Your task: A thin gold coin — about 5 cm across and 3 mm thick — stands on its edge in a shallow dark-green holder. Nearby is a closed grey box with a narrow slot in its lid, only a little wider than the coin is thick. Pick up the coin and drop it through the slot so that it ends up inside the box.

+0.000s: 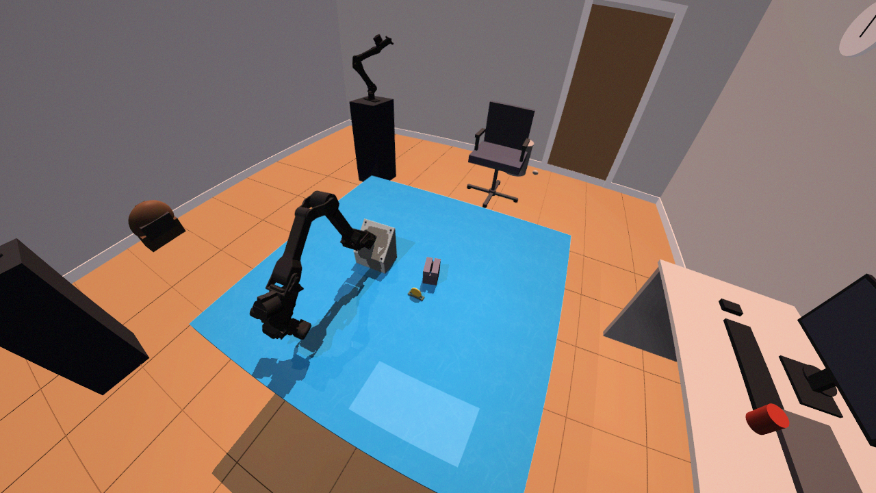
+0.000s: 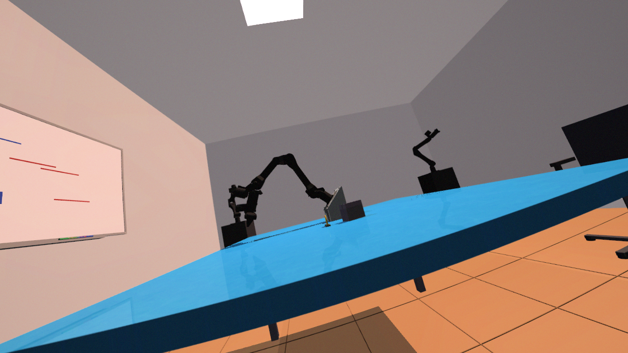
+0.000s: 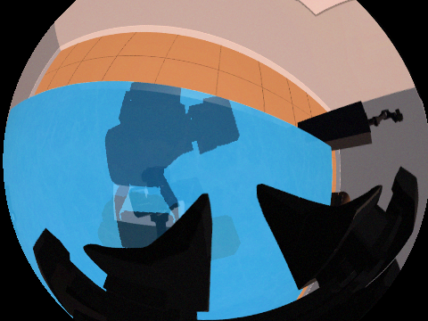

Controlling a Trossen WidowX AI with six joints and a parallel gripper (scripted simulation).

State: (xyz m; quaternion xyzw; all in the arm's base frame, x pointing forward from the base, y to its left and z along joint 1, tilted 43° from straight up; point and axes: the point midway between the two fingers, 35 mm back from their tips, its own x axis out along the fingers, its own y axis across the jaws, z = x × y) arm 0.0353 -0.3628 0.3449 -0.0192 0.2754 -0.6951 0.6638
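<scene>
The thin gold coin is 45 cm to the left of my gripper tip, 26 cm ahead of it and 7 cm below it.
</scene>
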